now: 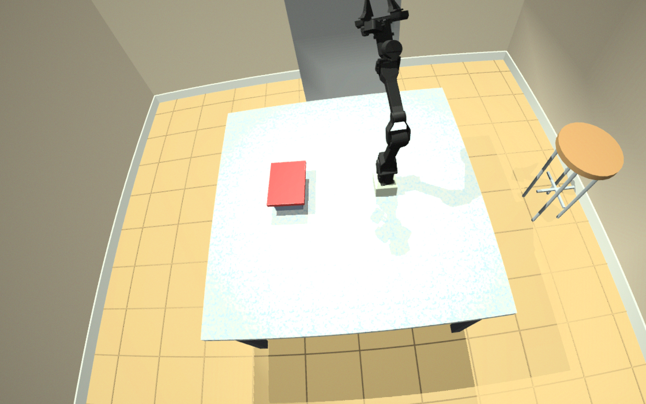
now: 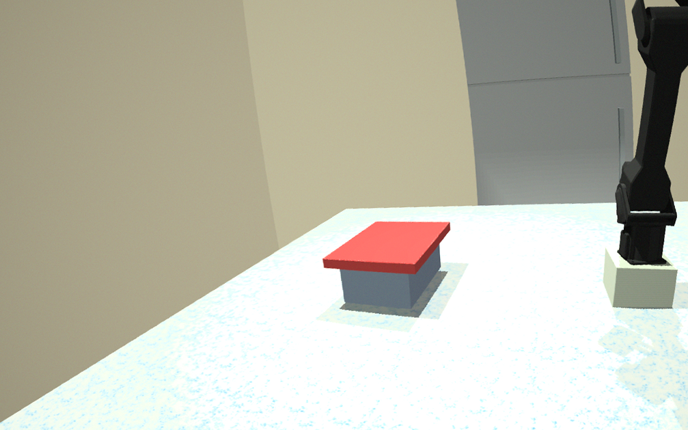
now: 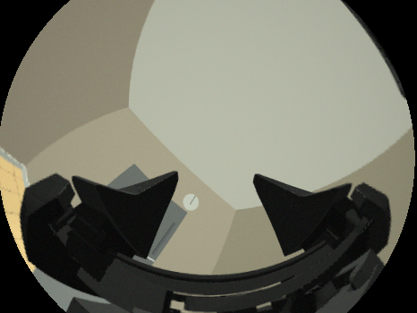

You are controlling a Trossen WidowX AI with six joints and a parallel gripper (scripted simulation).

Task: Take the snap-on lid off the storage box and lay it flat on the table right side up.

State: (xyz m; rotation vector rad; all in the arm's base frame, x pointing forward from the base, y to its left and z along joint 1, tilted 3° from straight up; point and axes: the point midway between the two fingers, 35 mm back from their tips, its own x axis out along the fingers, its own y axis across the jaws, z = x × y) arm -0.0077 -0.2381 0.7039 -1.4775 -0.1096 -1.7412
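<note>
Now: gripper tip 710 mm above the red lid, 480 mm short of it and 160 mm to the right of it. The rest, counted from my gripper tip: storage box: 750 mm below, 480 mm ahead, 160 mm to the left.
</note>
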